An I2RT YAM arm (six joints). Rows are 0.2 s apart.
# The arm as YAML. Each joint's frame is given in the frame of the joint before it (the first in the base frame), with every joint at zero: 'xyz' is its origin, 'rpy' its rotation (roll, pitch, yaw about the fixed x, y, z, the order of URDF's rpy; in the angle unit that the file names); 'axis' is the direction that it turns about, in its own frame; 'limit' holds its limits. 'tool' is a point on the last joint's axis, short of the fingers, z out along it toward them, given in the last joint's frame.
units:
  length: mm
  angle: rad
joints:
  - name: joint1
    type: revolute
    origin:
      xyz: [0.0, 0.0, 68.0]
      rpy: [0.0, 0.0, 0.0]
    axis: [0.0, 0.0, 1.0]
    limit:
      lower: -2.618
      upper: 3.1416
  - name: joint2
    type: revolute
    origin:
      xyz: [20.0, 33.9, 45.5]
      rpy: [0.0, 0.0, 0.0]
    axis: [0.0, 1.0, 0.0]
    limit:
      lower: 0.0
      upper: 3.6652
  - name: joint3
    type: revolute
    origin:
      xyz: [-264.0, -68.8, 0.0]
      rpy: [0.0, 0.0, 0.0]
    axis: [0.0, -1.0, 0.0]
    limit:
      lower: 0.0
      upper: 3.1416
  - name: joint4
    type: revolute
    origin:
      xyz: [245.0, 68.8, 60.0]
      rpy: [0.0, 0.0, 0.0]
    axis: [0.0, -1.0, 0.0]
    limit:
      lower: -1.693
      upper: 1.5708
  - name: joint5
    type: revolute
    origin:
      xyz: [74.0, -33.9, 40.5]
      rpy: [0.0, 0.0, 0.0]
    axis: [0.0, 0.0, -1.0]
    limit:
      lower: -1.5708
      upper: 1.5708
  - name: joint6
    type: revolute
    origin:
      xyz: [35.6, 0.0, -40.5]
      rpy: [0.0, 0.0, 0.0]
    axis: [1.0, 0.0, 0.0]
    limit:
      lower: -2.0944
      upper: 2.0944
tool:
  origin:
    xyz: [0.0, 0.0, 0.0]
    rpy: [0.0, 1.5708, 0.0]
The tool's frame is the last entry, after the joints.
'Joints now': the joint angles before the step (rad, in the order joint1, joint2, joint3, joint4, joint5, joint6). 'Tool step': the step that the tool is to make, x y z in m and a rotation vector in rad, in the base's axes. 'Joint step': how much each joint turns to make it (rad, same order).
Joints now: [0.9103, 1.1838, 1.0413, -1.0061, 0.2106, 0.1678]
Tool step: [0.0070, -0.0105, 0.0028, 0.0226, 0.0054, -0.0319]
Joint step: [-0.0611, -0.0189, -0.0025, 0.0013, -0.0291, -0.0192]
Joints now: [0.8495, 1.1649, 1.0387, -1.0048, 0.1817, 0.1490]
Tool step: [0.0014, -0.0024, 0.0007, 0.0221, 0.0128, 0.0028]
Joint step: [-0.0175, -0.0066, -0.0021, 0.0048, -0.0307, -0.0080]
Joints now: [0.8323, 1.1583, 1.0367, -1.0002, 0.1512, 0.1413]
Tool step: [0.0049, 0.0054, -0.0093, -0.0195, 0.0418, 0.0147]
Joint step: [-0.0038, 0.0420, -0.0040, 0.0047, -0.0238, -0.0095]
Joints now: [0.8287, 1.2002, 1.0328, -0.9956, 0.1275, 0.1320]
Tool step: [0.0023, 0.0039, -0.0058, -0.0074, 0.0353, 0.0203]
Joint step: [-0.0001, 0.0275, -0.0005, -0.0001, -0.0272, -0.0108]
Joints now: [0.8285, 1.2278, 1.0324, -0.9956, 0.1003, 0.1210]
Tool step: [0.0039, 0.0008, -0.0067, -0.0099, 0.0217, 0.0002]
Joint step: [-0.0123, 0.0209, -0.0094, 0.0090, -0.0131, -0.0084]
